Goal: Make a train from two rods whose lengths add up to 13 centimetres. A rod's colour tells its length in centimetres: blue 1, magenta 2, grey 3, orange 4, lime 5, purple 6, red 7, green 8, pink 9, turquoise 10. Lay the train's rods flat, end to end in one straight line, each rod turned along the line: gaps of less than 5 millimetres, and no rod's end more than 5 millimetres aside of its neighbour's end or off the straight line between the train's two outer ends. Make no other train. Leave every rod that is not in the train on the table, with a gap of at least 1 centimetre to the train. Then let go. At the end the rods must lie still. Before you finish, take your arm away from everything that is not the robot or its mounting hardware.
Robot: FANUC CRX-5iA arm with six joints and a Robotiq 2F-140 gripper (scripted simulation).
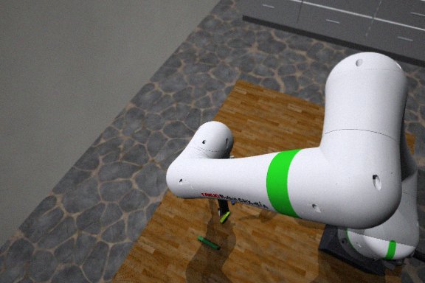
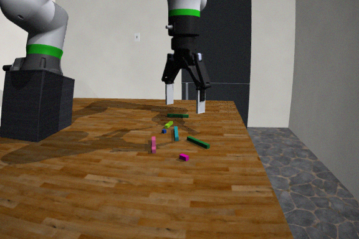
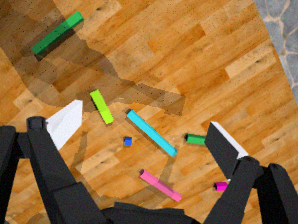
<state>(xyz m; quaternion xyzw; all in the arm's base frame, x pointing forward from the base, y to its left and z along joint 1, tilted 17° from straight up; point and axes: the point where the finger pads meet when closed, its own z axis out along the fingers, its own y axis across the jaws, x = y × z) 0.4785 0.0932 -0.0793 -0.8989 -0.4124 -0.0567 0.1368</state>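
Right now my hand is 60 mm past the lime rod, 30 mm to the right of it and 80 mm above it. From my hand the other things lie so: small blue rod 50 mm behind, 40 mm to the right, 80 mm below; then pink rod 50 mm behind, 140 mm to the right, 80 mm below; then turquoise rod 10 mm behind, 40 mm to the right, 80 mm below.
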